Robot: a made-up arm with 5 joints.
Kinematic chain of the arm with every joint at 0, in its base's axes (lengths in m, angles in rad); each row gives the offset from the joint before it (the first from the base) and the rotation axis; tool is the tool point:
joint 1: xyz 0 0 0.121 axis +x
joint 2: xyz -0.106 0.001 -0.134 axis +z
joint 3: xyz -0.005 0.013 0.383 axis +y
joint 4: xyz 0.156 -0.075 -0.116 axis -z
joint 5: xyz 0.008 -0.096 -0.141 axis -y
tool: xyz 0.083 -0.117 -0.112
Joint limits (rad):
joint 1: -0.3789..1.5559
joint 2: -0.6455..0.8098
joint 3: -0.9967..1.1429
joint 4: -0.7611..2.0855
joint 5: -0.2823..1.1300
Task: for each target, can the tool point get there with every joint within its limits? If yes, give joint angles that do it. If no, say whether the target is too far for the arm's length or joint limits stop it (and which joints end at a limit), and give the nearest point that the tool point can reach.
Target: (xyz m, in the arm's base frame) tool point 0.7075 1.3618 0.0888
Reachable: no: too far | nearest point 0.3418 0.3763 0.3224 | short by 1.077 m
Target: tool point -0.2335 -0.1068 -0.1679
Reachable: yes | joints 1.2356 -0.0500 0.8060 0.8163 1.0153
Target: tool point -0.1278 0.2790 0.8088
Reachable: no: joint limits stop it (at a limit: joint 2, joint 3, joint 4, joint 5) | nearest point 0.2606 0.1934 0.5979 | short by 0.450 m
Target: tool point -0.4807 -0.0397 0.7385
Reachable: no: joint limits stop it (at a limit: joint 2, joint 3, joint 4, joint 5) | nearest point -0.4145 -0.0170 0.3859 | short by 0.359 m
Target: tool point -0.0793 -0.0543 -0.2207
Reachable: yes | joints 0.8891 -0.3108 0.3144 0.0323 0.0621
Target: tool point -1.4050 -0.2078 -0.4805
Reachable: no: too far | nearest point -0.4874 -0.0772 -0.0547 | short by 1.020 m
